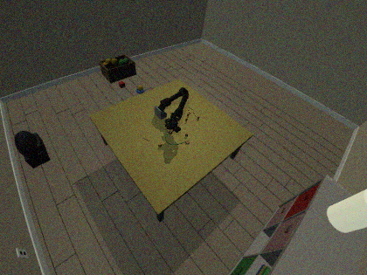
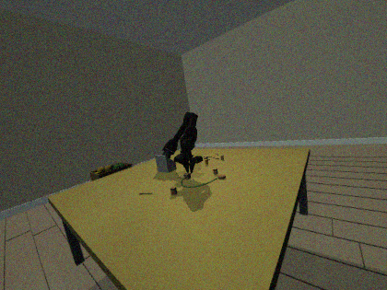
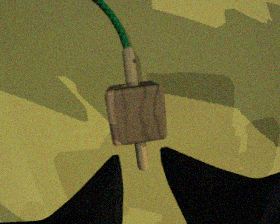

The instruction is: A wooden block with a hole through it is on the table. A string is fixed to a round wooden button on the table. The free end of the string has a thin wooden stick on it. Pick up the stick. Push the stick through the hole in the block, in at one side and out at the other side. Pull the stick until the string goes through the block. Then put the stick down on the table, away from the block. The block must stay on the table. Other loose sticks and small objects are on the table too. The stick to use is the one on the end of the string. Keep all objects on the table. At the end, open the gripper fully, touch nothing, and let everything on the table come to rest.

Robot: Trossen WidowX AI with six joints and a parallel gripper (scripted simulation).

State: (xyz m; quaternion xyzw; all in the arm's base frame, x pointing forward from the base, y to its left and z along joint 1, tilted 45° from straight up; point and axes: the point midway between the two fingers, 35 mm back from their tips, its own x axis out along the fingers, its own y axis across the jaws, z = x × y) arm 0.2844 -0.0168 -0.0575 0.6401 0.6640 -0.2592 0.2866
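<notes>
My gripper tip is now 30 mm to the left of the wooden block and 10 mm above it. Also, from my gripper tip: round wooden button (200 mm ahead, 40 mm to the left, 20 mm below); thin wooden stick (40 mm to the right, 10 mm below); wooden cylinder (120 mm ahead, 90 mm to the left, 10 mm below).
</notes>
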